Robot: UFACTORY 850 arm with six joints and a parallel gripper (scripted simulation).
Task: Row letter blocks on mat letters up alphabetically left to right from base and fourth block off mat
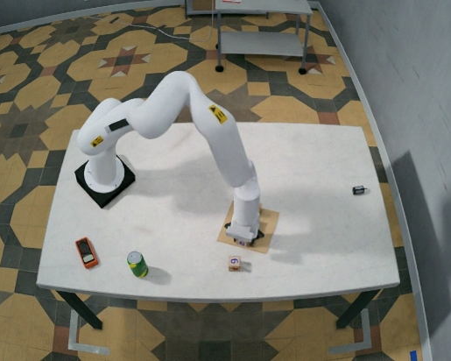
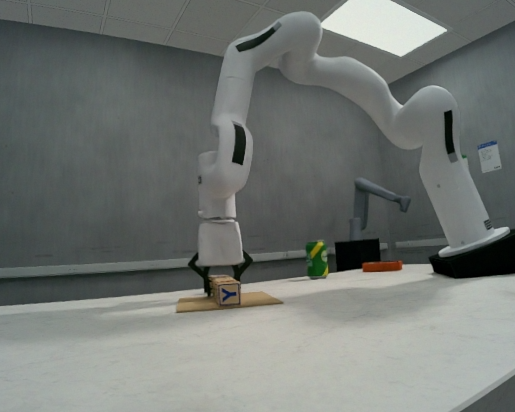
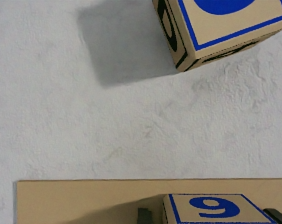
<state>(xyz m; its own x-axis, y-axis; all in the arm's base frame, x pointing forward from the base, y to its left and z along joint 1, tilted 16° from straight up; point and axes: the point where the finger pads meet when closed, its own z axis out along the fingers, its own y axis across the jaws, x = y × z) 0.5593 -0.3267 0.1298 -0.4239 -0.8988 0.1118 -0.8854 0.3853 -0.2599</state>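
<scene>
My gripper is now right at the Q block. Round my hand: tan mat: 3 cm ahead, 6 cm to the left, 2 cm below; green can: 41 cm behind, 10 cm to the right, 4 cm above; J block: 3 cm ahead, 6 cm to the left.
</scene>
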